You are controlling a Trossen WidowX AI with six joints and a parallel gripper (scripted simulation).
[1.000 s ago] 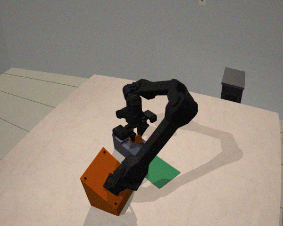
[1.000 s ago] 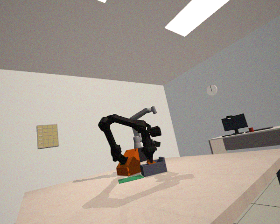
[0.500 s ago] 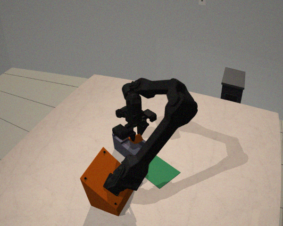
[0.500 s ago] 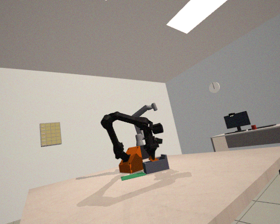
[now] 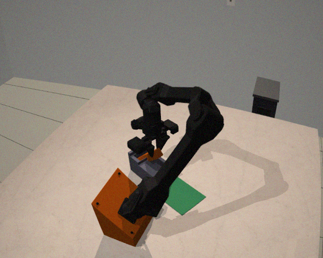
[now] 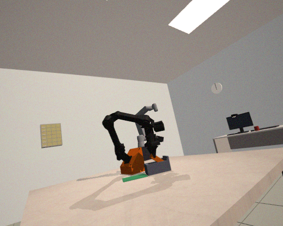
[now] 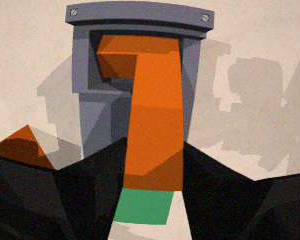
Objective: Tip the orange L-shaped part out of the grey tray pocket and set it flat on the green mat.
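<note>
Now: gripper tip 12 cm to the left of the green mat, 11 cm above it and 8 cm past it. The rest, counted from my gripper tip: orange L-shaped part 4 cm to the left, 3 cm below.
</note>
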